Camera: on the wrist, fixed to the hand. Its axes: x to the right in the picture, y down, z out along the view.
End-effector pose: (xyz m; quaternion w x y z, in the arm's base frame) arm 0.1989 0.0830 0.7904 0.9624 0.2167 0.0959 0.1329
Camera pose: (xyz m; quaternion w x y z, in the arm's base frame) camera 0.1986 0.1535 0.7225 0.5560 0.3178 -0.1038 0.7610
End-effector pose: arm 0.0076 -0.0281 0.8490 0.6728 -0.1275 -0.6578 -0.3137
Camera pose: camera 0.0951 -0.0627 0.8759 0.6833 -0.4999 -0.4181 0.3293
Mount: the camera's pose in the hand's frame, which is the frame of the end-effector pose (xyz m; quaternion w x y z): 0.0293 0.0314 -0.0879 0.6951 0.0986 -0.0306 0.7114
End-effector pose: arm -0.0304 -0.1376 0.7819 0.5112 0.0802 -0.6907 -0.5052
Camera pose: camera 0.0379 -0.1951 0.8218 0.6857 -0.4007 -0.6026 0.0782
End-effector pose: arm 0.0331 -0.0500 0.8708 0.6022 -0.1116 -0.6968 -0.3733
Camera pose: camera 0.1112 -0.0943 0.9096 0.6739 -0.5254 -0.4602 0.2411
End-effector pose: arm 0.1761 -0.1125 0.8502 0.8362 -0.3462 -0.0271 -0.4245
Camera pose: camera 0.1958 -0.1731 0.7760 0.9166 -0.1905 0.1600 0.3131
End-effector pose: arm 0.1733 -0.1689 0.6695 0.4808 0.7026 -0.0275 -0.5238
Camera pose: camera 0.2681 -0.1448 0.6698 0.6368 0.5002 -0.5853 -0.0408
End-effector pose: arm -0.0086 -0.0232 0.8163 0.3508 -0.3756 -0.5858 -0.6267
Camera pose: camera -0.0001 -0.1130 0.8541 0.7088 -0.6624 -0.2125 -0.1168
